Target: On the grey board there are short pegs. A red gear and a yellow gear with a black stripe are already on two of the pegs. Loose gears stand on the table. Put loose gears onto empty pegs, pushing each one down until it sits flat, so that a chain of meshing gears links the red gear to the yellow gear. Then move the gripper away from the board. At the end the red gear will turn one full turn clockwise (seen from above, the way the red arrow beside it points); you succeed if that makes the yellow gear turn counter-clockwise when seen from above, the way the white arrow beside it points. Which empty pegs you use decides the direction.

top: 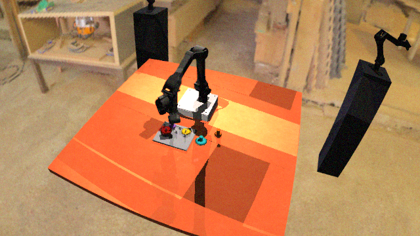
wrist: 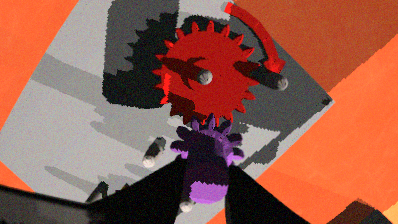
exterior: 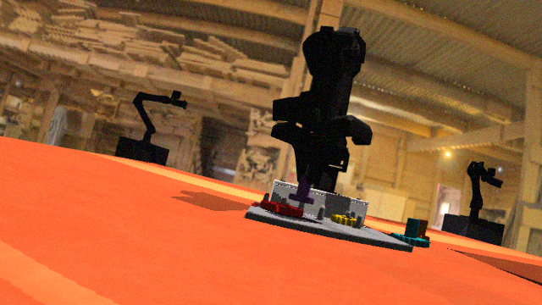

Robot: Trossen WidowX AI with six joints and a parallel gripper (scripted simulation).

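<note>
Now: the red gear 30 mm ahead of my gripper tip, 30 mm to the right of it and 40 mm below it. Round my gripper tip: yellow gear: 10 mm behind, 80 mm to the left, 40 mm below; purple gear: 10 mm below; grey board: 40 mm ahead, 30 mm to the left, 50 mm below.
</note>
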